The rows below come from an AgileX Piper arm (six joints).
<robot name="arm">
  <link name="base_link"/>
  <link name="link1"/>
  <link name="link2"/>
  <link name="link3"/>
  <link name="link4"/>
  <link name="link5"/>
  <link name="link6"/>
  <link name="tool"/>
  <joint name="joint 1" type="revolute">
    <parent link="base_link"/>
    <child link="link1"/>
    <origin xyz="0 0 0.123"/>
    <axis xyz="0 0 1"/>
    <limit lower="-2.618" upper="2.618"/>
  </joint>
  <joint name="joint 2" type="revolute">
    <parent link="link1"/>
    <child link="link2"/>
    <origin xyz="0 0 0"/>
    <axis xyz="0 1 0"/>
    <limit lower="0" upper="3.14"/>
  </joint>
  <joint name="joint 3" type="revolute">
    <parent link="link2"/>
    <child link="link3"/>
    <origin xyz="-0.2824 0 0.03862"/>
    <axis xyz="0 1 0"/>
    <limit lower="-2.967" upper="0"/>
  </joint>
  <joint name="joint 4" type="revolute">
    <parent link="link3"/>
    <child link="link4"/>
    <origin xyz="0.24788 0 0.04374"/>
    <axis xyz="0.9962 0 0.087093"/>
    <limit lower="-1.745" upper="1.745"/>
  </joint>
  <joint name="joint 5" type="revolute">
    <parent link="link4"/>
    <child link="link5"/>
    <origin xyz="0 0 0"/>
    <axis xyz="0 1 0"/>
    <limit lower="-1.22" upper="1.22"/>
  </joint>
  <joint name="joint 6" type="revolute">
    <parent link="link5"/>
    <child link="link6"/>
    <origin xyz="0.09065 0 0.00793"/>
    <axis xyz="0.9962 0 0.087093"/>
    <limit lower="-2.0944" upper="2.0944"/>
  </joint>
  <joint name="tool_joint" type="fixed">
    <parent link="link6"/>
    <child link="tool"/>
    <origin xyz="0 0 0" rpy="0 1.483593 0"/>
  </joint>
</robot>
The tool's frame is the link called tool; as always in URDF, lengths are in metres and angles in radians.
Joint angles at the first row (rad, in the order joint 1, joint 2, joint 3, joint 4, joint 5, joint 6):
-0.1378 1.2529 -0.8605 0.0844 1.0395 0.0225
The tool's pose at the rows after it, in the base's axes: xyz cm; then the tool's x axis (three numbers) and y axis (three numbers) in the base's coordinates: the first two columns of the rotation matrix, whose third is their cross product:
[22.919, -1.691, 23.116, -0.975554, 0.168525, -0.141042, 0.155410, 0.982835, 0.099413]
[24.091, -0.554, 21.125, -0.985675, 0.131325, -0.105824, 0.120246, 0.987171, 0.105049]
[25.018, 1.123, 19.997, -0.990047, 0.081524, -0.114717, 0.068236, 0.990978, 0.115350]
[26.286, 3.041, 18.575, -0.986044, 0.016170, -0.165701, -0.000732, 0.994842, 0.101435]
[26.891, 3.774, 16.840, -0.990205, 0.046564, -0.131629, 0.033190, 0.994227, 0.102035]
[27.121, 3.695, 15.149, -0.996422, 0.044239, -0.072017, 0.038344, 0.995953, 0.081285]
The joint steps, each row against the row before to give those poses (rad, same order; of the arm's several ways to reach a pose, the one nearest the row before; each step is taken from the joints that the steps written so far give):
0.0279 0.1117 0.0215 0.0256 -0.0517 -0.0225
0.0500 0.0795 0.0077 0.0117 -0.0524 0.0000
0.0664 0.0488 0.0000 0.0161 -0.0592 0.0000
0.0793 0.0605 0.0000 -0.0138 -0.1125 0.0114
0.0265 0.0666 0.0000 -0.0020 -0.0373 0.0556
0.0001 0.0617 0.0000 -0.0175 0.0000 0.0114

